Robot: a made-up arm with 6 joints. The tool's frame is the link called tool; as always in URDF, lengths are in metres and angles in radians. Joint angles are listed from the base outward.
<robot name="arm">
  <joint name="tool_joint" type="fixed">
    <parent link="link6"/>
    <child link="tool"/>
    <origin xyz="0 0 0" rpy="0 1.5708 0"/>
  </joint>
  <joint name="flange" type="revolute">
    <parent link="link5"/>
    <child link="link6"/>
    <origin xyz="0 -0.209 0" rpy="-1.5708 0 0"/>
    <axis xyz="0 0 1"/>
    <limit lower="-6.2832" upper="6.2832"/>
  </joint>
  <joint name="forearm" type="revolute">
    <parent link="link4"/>
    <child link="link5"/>
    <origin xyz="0 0 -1.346" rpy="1.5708 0 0"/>
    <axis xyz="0 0 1"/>
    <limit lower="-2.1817" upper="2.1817"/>
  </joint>
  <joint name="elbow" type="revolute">
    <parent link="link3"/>
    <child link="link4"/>
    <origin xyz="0 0.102 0" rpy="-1.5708 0 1.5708"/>
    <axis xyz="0 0 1"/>
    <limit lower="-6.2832" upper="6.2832"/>
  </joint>
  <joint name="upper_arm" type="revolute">
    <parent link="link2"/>
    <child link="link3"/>
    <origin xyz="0 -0.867 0" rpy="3.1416 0 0"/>
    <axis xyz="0 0 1"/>
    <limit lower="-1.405" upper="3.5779"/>
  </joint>
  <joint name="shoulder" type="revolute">
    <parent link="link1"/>
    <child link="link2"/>
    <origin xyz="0.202 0 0" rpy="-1.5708 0 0"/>
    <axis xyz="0 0 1"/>
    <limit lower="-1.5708" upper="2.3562"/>
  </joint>
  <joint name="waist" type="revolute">
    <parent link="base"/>
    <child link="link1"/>
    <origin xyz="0 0 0.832"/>
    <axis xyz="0 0 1"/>
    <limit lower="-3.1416" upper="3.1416"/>
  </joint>
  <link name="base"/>
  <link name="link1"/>
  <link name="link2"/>
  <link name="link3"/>
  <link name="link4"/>
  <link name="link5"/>
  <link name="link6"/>
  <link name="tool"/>
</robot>
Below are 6 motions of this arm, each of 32 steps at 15 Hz.
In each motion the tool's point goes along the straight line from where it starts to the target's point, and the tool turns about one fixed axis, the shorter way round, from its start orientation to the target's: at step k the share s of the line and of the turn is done. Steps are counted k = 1, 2, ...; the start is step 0. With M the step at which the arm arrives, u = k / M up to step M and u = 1 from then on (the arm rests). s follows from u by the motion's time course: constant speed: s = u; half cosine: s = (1 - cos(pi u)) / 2; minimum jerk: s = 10 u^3 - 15 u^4 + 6 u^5.
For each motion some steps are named. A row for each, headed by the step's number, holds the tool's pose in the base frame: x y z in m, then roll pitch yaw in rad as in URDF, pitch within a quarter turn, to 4 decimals.
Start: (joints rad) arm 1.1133 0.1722 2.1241 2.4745 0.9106 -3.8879
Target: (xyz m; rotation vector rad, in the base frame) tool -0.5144 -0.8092 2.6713 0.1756 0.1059 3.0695
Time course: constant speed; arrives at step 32
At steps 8, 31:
8: -0.2543 -0.2842 2.9665 0.1608 -0.7509 2.4101
31: -0.5036 -0.7873 2.6836 0.0676 -0.1385 3.0477

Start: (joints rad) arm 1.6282 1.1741 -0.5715 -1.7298 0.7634 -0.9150
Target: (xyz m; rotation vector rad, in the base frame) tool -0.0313 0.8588 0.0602 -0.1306 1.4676 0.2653
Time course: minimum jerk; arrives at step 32
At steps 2, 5, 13, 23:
2: 0.0952 0.8261 -0.3201 0.6734 0.7662 -0.2704
5: 0.0917 0.8271 -0.3096 0.6578 0.7826 -0.2496
13: 0.0538 0.8368 -0.1958 0.5049 0.9734 -0.0230
23: -0.0137 0.8542 0.0072 0.4195 1.3497 0.5177

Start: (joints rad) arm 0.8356 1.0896 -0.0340 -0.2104 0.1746 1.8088
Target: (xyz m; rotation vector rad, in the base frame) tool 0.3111 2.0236 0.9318 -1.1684 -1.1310 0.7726
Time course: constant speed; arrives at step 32
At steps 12, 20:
12: 0.8603 1.5741 0.2829 -1.5336 0.4966 1.0067
20: 0.6406 1.7539 0.5424 -1.5250 0.1877 1.1105

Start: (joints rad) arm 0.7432 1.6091 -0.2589 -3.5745 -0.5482 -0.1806
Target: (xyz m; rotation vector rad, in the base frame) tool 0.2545 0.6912 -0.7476 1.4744 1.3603 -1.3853
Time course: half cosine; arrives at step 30
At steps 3, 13, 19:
3: 0.6211 0.5214 -0.7183 2.9055 1.2745 -0.0435
13: 0.4815 0.5861 -0.7295 -3.1082 1.3498 0.6625
19: 0.3660 0.6396 -0.7387 -2.7166 1.3581 1.4131

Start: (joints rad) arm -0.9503 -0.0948 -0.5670 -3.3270 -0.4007 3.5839
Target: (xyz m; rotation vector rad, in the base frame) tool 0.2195 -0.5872 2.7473 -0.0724 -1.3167 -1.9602
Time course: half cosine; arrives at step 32
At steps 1, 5, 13, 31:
1: 0.9007 -1.2867 1.1614 -0.2752 0.0745 -1.0247
5: 0.8620 -1.2470 1.2514 -0.2337 0.0046 -1.0781
13: 0.6600 -1.0396 1.7217 0.0509 -0.3123 -1.4143
31: 0.2211 -0.5889 2.7435 1.0223 -0.4515 -2.4753

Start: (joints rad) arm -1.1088 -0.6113 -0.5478 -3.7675 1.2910 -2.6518
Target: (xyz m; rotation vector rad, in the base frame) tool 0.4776 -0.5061 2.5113 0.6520 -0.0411 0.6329
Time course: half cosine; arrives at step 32
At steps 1, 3, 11, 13, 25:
1: 0.5994 -0.9394 1.5727 0.6296 0.8605 -0.0592
3: 0.5971 -0.9311 1.5907 0.6388 0.8401 -0.0411
11: 0.5675 -0.8256 1.8191 0.7047 0.5751 0.1454
13: 0.5564 -0.7863 1.9043 0.7123 0.4747 0.2024
25: 0.4915 -0.5554 2.4045 0.6435 -0.1100 0.5106

